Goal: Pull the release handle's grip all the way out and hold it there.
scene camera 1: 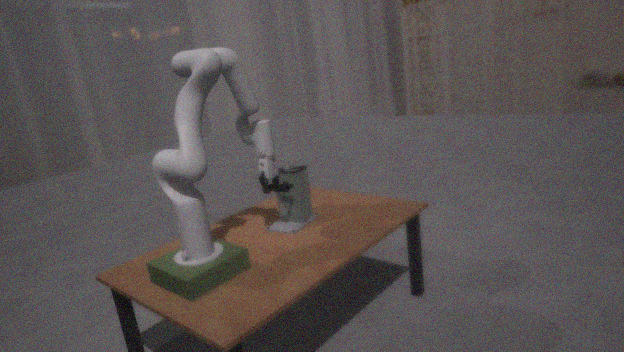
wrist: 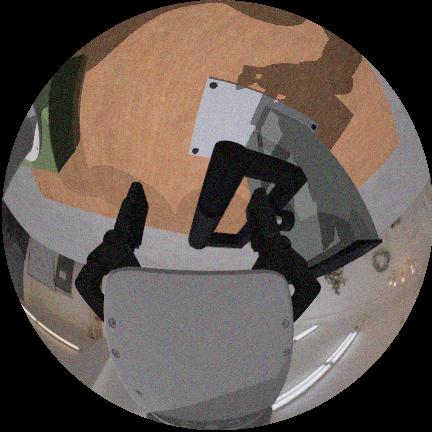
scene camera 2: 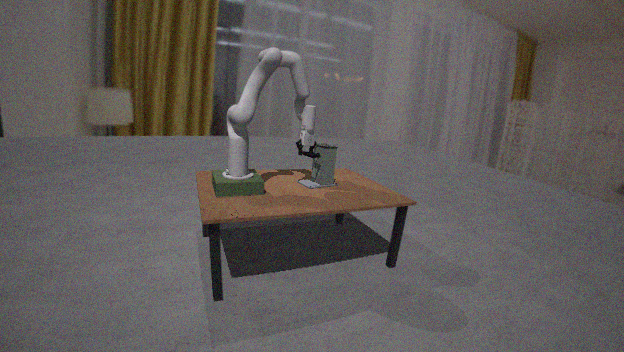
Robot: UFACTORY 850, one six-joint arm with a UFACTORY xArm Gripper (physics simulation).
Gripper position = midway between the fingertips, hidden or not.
In view: the gripper (wrist: 197, 194) and a pale base plate (wrist: 227, 111).
